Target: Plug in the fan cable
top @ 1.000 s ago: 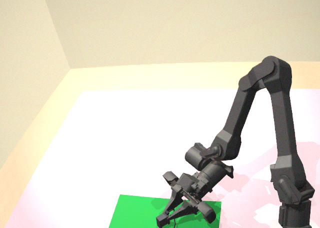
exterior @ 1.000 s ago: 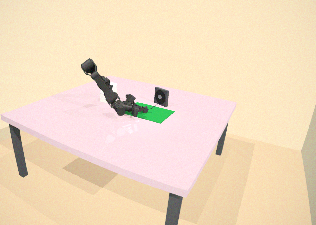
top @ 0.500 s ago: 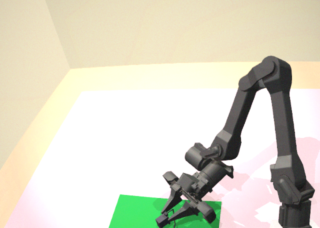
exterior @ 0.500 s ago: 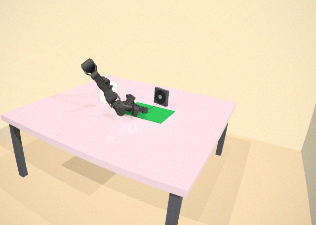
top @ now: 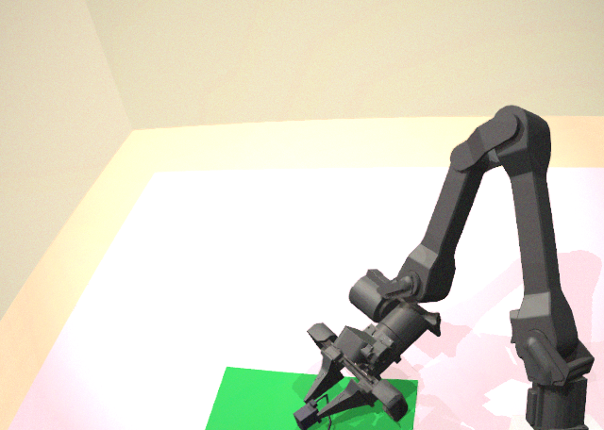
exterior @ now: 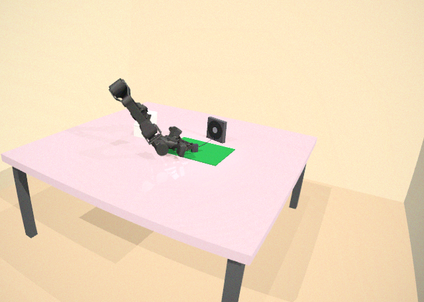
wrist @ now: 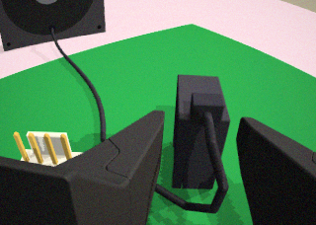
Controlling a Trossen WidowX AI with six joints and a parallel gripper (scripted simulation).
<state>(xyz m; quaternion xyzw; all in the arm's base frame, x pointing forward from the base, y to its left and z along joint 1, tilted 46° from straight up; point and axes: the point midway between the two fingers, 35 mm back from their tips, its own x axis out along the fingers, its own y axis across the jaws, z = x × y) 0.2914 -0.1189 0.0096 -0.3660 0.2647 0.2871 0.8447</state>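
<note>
Right now the dark fan plug is 1 cm ahead of my gripper tip, 1 cm to the left of it and 1 cm below it. From my gripper tip the other things lie so: black fan: 3 cm ahead, 22 cm to the left, 2 cm above; pale fan header: 5 cm behind, 5 cm to the left, 4 cm below; green board: 1 cm ahead, 4 cm to the left, 5 cm below.
</note>
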